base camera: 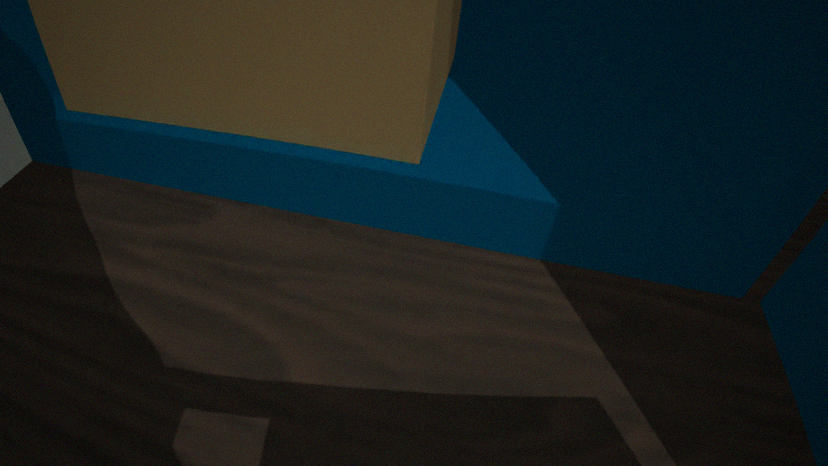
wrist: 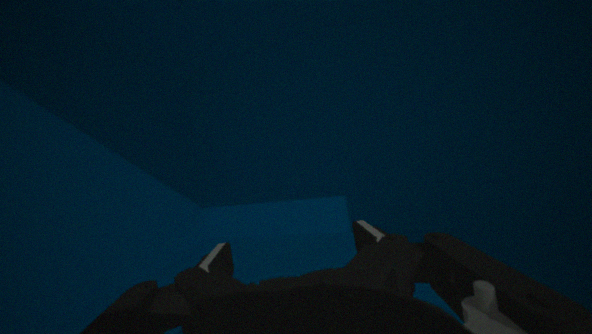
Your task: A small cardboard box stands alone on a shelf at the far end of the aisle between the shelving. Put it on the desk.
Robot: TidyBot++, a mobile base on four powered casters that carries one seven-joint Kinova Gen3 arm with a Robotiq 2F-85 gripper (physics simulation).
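My gripper is open and empty at the bottom of the wrist view, in front of dark blue surfaces. A tan, cardboard-coloured box stands on a low blue shelf base at the upper left of the base camera view. Its top is cut off, and I cannot tell whether it is the small box of the task. No box shows in the wrist view. The desk does not show in either view.
Blue shelving panels rise behind and to the right of the base. A dark wood-grained floor with patches of light and shadow lies in front. A pale surface shows at the left edge. The light is dim.
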